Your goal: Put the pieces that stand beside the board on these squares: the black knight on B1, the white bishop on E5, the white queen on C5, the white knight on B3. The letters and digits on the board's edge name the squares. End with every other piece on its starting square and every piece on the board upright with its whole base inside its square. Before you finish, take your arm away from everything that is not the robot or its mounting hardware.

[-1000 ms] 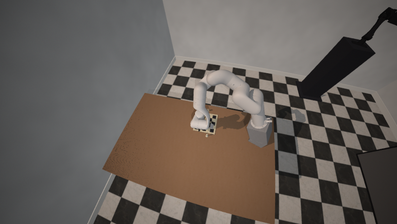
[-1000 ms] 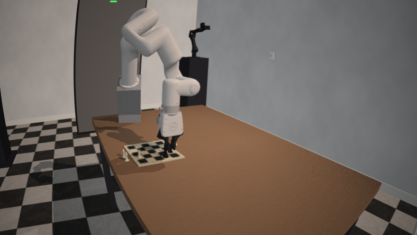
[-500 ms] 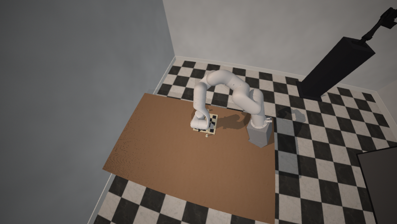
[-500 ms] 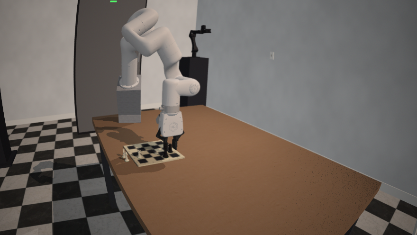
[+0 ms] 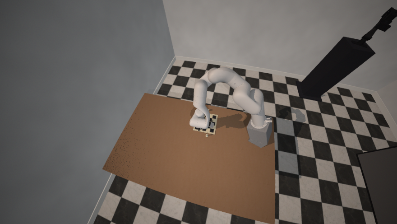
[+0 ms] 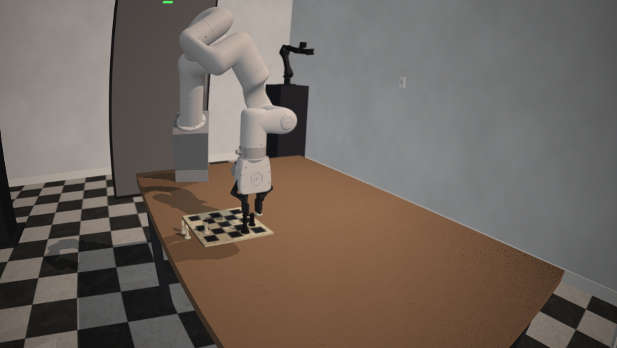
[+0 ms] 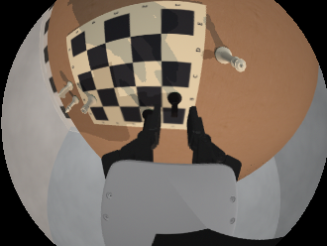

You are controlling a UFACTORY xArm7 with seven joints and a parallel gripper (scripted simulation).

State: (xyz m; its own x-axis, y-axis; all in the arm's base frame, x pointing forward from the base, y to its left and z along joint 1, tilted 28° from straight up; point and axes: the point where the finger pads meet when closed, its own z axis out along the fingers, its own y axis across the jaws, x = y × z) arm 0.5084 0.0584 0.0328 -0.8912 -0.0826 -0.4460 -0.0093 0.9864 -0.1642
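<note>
Right now my hand is 4 cm above the black knight. Also, from my hand: chessboard (8 cm to the right, 6 cm below, 4 cm behind).
</note>
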